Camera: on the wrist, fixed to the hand. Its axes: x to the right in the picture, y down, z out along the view.
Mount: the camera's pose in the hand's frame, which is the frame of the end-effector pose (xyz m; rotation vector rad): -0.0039 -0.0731 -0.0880 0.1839 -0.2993 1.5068
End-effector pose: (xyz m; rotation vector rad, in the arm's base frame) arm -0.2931 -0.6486 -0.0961 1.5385 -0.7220 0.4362
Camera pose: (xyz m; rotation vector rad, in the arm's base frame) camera -0.2340 -0.5627 -0.1432 0.9527 -2.0809 1.3957
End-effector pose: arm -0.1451 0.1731 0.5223 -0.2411 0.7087 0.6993
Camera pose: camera -0.1441 0.0787 0.4576 0.6568 0.5709 2.0261
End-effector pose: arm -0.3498 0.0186 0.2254 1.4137 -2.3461 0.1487
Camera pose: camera -0.2603 0.0119 0.2964 0.5648 2.9416 -0.5300
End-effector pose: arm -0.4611 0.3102 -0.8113 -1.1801 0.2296 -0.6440
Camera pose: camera -0.5326 0.2268 -0.7791 -0.6260 0.6764 0.8105
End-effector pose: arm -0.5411 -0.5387 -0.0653 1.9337 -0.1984 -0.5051
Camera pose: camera -0.5131 -0.4337 -0.1013 1.3362 -1.7374 0.2734
